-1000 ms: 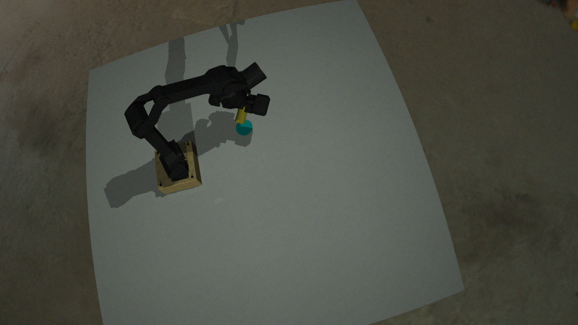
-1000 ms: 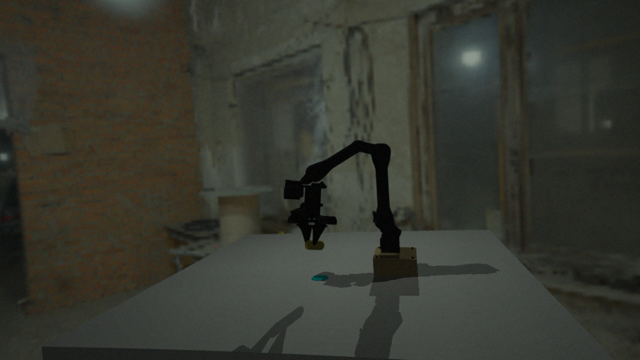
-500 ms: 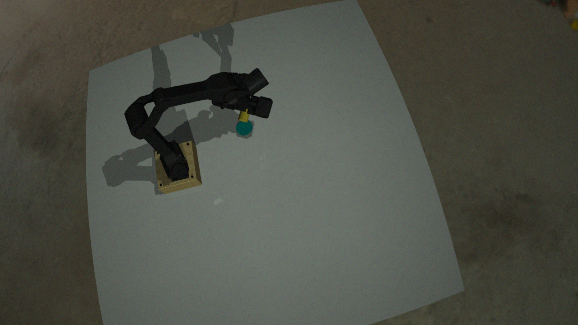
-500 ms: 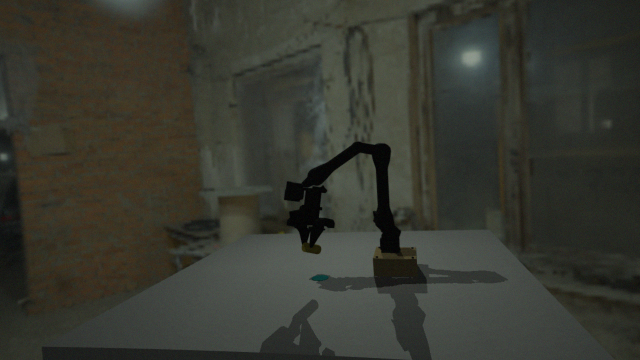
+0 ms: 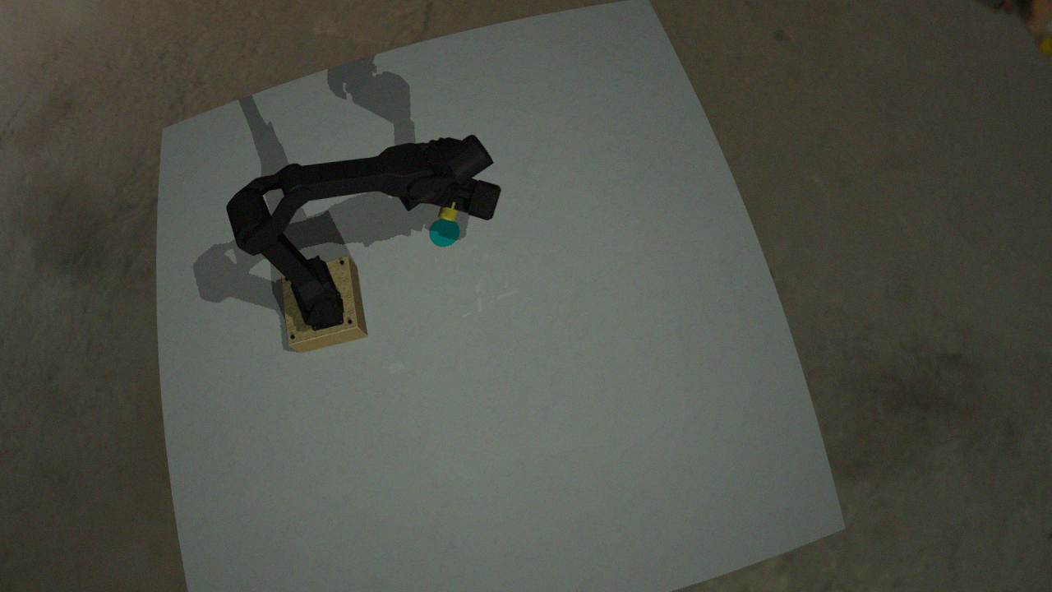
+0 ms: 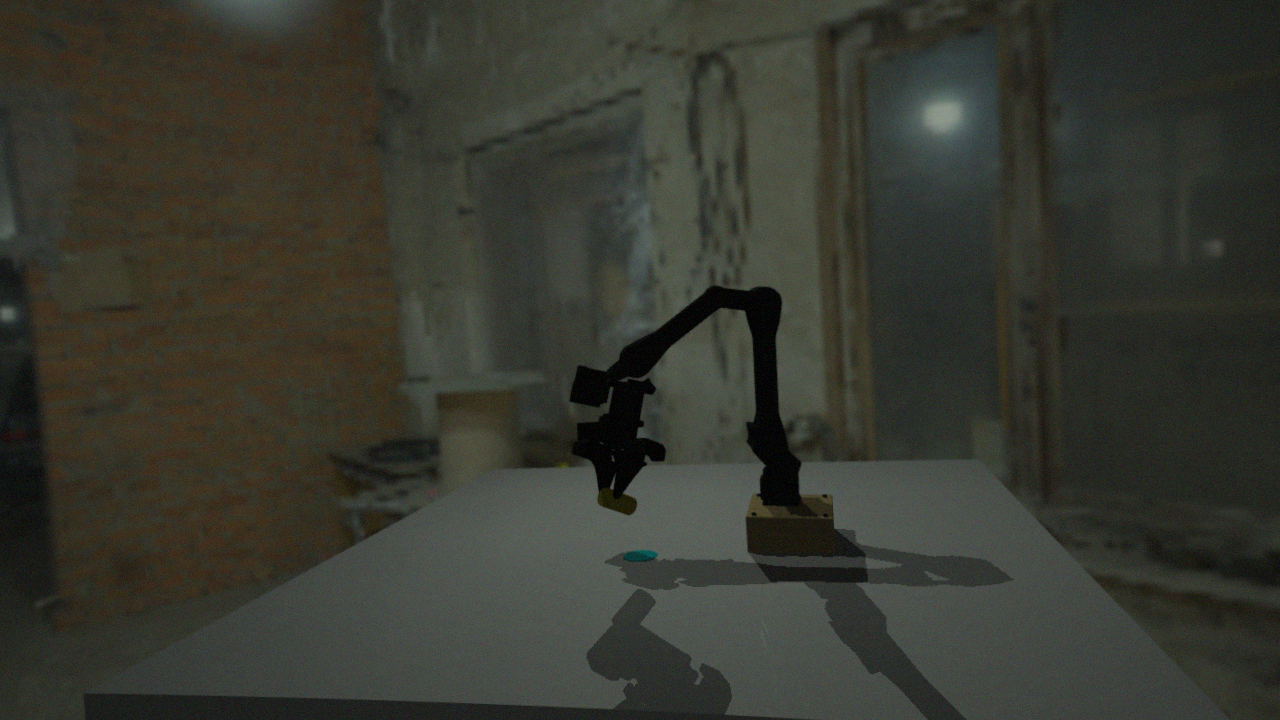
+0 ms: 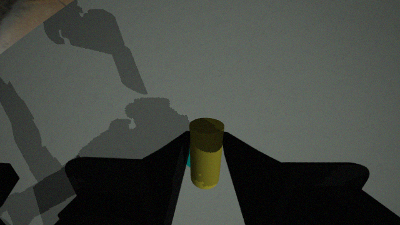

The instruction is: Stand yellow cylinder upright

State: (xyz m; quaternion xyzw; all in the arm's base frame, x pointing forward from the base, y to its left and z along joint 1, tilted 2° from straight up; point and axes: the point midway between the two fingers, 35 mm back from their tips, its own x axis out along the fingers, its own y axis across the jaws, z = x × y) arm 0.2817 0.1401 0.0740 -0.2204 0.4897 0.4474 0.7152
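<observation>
Right now my gripper tip is 40 mm past the cyan circle, 30 mm to the left of it and 110 mm above it. Round my gripper tip: yellow cylinder: 10 mm behind, 20 mm to the right, 10 mm below.
</observation>
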